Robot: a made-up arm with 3 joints. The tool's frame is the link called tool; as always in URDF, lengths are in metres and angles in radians. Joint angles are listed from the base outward. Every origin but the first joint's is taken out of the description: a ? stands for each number. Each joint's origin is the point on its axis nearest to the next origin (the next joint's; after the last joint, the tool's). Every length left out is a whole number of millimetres.
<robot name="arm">
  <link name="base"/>
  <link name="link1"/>
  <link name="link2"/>
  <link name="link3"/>
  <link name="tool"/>
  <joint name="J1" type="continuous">
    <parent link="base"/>
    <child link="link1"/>
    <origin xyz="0 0 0.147" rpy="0 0 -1.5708"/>
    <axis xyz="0 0 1"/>
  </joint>
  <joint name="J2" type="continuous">
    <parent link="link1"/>
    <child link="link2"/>
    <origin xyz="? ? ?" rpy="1.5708 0 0"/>
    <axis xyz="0 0 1"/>
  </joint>
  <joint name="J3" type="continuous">
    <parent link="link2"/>
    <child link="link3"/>
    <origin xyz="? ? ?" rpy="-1.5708 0 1.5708"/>
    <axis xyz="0 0 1"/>
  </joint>
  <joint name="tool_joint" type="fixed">
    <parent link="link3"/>
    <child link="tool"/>
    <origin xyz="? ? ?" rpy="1.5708 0 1.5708"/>
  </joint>
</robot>
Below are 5 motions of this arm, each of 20 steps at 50 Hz.
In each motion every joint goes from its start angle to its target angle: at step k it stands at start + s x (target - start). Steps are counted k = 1, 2, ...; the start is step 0. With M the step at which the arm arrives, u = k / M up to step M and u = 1 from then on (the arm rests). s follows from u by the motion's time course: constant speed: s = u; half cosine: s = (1 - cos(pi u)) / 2; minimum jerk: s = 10 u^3 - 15 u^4 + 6 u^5.
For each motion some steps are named. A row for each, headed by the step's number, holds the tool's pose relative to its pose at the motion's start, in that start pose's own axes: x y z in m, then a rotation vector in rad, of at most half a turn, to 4 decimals.
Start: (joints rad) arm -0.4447 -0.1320 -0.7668
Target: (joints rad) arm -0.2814 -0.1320 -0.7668
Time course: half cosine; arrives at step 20
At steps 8, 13, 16, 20:
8: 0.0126 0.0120 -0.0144 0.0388 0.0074 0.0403
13: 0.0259 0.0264 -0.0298 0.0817 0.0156 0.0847
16: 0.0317 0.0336 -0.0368 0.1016 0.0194 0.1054
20: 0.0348 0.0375 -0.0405 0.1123 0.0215 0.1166

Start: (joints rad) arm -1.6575 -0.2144 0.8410
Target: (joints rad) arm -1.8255 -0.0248 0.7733
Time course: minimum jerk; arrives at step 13
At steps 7, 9, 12, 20:
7: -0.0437 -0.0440 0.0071 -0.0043 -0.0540 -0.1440
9: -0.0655 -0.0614 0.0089 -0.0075 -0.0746 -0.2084
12: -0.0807 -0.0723 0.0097 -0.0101 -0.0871 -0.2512
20: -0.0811 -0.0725 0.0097 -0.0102 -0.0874 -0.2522

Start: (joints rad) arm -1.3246 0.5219 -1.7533
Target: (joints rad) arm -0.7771 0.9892 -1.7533
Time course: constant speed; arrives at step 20
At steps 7, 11, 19, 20:
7: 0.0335 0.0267 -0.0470 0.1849 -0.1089 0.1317
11: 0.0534 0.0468 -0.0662 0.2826 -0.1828 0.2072
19: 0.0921 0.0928 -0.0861 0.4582 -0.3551 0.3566
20: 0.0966 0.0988 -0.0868 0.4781 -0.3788 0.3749

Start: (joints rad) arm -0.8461 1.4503 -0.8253
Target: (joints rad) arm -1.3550 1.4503 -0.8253
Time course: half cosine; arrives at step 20
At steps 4, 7, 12, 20:
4: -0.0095 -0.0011 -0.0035 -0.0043 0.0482 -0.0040
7: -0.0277 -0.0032 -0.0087 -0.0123 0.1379 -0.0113
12: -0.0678 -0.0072 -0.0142 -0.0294 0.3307 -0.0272
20: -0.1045 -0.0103 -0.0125 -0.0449 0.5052 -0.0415

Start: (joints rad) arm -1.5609 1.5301 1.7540
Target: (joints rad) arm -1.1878 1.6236 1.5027
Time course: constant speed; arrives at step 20
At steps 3, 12, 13, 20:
3: -0.0073 -0.0046 0.0313 0.0004 -0.0936 -0.0141
12: -0.0440 -0.0176 0.1202 0.0032 -0.3746 -0.0561
13: -0.0494 -0.0190 0.1294 0.0037 -0.4058 -0.0607
20: -0.0941 -0.0282 0.1894 0.0077 -0.6243 -0.0931

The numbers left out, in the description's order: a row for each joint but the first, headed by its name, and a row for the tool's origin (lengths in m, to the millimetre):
J2: 0.093 0.033 0
J3: 0.248 -0.107 0
tool: -0.015 0.224 0

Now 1 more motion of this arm.
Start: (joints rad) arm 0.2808 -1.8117 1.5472
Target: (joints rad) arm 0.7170 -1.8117 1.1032
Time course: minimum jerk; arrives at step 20
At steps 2, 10, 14, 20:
2: 0.0001 0.0000 -0.0002 0.0009 -0.0002 0.0000
10: 0.0051 -0.0022 -0.0138 0.0515 -0.0101 -0.0070
14: 0.0065 -0.0046 -0.0237 0.0847 -0.0168 -0.0180
20: 0.0066 -0.0061 -0.0286 0.1002 -0.0200 -0.0251

